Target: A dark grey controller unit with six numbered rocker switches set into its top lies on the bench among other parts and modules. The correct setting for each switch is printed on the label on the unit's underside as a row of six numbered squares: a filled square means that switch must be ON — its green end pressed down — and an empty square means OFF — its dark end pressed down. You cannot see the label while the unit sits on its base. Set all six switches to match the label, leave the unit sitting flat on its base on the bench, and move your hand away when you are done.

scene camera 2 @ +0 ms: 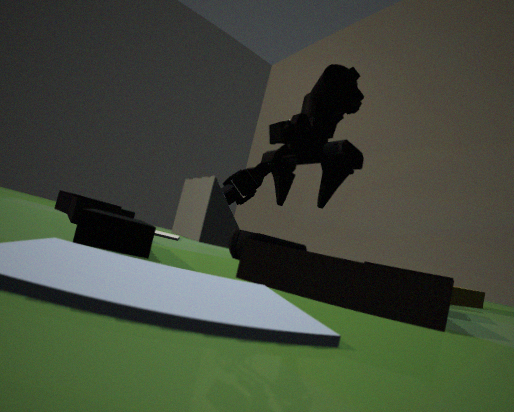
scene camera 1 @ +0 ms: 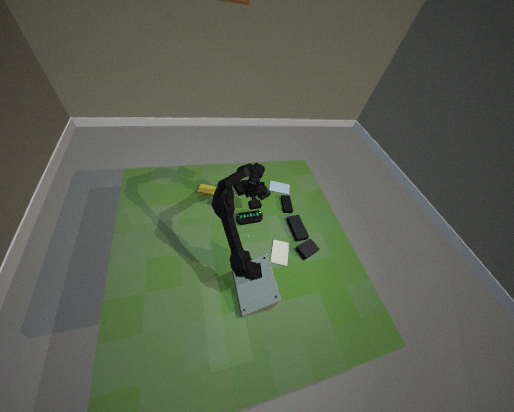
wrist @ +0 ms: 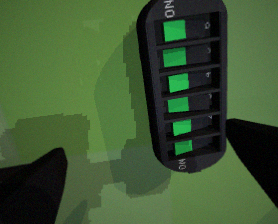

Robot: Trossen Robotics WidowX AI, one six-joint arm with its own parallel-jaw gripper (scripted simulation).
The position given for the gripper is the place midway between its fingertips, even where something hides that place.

The gripper (scene camera 2: 298, 206) is open, holding nothing. Further things: a white plate (scene camera 2: 64, 273), a dark block (scene camera 2: 421, 300) and a dark block (scene camera 2: 117, 233).
The gripper also shows in the wrist view (wrist: 146, 141).
